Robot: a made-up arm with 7 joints.
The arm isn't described. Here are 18 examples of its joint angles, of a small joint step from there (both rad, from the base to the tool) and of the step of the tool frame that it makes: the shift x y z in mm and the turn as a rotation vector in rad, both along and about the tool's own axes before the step.
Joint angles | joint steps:
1: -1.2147 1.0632 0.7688 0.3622 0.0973 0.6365 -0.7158 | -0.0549 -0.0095 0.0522 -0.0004 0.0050 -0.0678 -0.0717
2: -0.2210 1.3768 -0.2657 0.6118 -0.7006 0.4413 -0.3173 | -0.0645 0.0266 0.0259 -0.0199 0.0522 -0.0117 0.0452
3: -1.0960 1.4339 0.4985 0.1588 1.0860 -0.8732 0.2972 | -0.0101 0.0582 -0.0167 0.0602 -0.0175 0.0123 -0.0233
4: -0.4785 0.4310 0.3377 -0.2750 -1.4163 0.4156 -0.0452 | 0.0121 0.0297 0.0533 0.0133 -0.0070 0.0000 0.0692
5: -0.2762 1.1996 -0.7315 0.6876 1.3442 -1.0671 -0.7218 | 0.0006 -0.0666 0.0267 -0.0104 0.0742 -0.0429 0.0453
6: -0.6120 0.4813 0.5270 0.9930 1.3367 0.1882 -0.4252 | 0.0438 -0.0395 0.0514 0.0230 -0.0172 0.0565 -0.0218
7: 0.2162 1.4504 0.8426 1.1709 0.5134 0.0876 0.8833 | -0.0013 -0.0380 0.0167 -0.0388 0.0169 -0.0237 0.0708
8: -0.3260 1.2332 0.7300 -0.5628 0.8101 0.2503 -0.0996 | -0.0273 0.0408 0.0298 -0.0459 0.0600 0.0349 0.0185
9: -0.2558 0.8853 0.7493 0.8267 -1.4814 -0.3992 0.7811 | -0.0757 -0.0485 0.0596 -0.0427 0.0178 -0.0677 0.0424
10: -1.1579 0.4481 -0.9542 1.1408 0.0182 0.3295 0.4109 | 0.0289 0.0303 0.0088 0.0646 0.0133 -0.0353 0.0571
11: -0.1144 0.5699 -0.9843 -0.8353 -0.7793 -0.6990 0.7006 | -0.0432 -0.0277 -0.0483 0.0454 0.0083 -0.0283 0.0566
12: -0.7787 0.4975 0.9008 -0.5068 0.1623 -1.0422 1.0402 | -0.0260 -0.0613 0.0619 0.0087 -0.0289 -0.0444 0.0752
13: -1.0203 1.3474 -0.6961 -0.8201 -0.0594 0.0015 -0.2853 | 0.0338 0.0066 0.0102 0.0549 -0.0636 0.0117 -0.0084
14: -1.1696 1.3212 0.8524 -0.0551 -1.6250 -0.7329 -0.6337 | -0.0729 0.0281 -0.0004 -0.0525 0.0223 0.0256 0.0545
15: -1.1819 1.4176 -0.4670 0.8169 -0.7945 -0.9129 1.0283 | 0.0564 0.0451 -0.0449 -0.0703 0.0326 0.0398 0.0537
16: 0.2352 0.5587 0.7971 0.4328 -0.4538 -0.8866 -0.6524 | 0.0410 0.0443 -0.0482 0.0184 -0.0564 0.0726 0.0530
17: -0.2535 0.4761 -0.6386 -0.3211 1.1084 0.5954 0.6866 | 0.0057 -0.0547 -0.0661 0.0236 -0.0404 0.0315 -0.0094
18: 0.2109 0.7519 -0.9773 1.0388 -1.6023 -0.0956 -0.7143 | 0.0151 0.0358 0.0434 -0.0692 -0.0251 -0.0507 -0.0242
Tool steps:
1: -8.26 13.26 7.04 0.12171 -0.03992 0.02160
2: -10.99 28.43 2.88 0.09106 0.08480 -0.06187
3: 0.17 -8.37 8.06 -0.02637 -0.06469 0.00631
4: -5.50 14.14 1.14 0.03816 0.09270 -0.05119
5: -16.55 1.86 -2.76 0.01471 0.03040 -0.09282
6: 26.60 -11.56 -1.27 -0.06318 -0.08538 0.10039
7: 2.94 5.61 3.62 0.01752 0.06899 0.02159
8: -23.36 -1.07 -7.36 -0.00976 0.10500 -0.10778
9: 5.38 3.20 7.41 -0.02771 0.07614 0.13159
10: 4.46 -30.97 3.41 -0.05963 0.04230 -0.05057
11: 0.36 -8.01 1.26 -0.01419 0.04063 0.00683
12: -13.90 -2.14 -7.75 0.03575 0.14177 -0.06833
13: 3.49 -11.29 5.33 -0.05728 0.01317 0.10156
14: 12.46 -0.25 -21.01 0.05715 -0.02630 0.03069
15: -0.85 -0.82 16.33 0.00324 -0.08827 -0.04176
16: -2.45 -3.64 1.44 -0.08151 0.03698 0.05016
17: 3.94 23.15 9.09 -0.03578 -0.06454 0.08722
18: 3.14 12.06 0.06 0.09350 -0.05236 0.00240
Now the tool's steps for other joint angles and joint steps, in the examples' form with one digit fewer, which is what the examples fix.
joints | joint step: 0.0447 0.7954 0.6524 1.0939 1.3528 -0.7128 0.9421 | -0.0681 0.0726 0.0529 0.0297 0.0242 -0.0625 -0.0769
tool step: -20.0 -13.2 -21.0 0.0229 0.0082 0.0038
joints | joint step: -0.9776 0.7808 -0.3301 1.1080 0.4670 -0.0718 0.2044 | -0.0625 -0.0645 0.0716 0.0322 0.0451 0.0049 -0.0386
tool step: -6.5 19.5 -11.4 0.0172 0.0035 0.0686
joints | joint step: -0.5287 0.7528 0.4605 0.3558 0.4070 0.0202 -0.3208 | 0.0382 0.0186 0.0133 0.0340 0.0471 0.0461 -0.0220
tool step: 0.9 -19.8 9.9 -0.1202 -0.0444 -0.0322
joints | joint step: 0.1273 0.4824 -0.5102 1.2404 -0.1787 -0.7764 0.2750 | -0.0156 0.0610 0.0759 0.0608 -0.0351 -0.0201 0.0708
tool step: -36.4 -9.5 -3.4 -0.0352 0.1941 -0.0631
